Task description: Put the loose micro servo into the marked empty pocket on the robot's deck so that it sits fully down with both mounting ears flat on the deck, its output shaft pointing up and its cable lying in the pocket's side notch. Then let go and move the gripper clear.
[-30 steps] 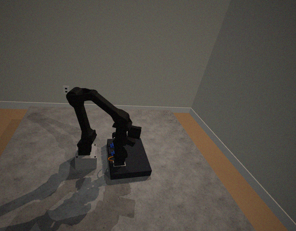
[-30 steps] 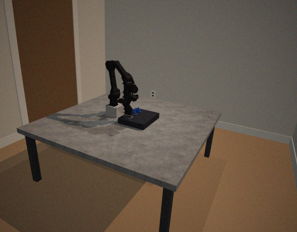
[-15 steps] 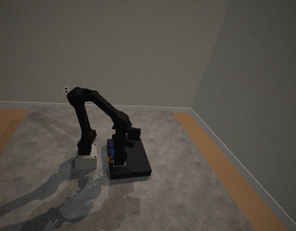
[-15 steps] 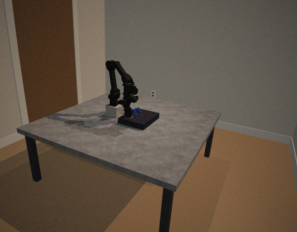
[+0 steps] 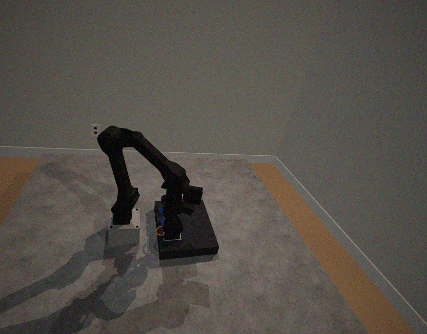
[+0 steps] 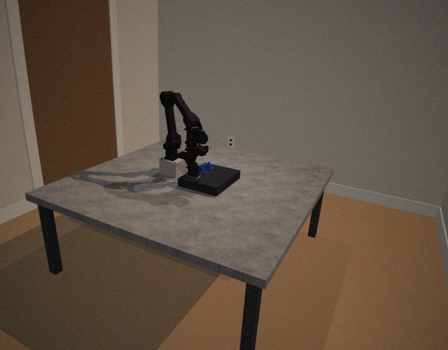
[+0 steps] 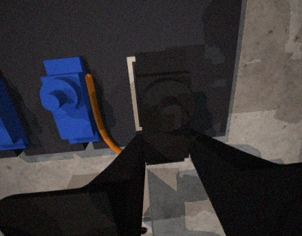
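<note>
My gripper tip is 13 cm short of the dark deck, 7 cm to the right of it and 7 cm above it.
</note>
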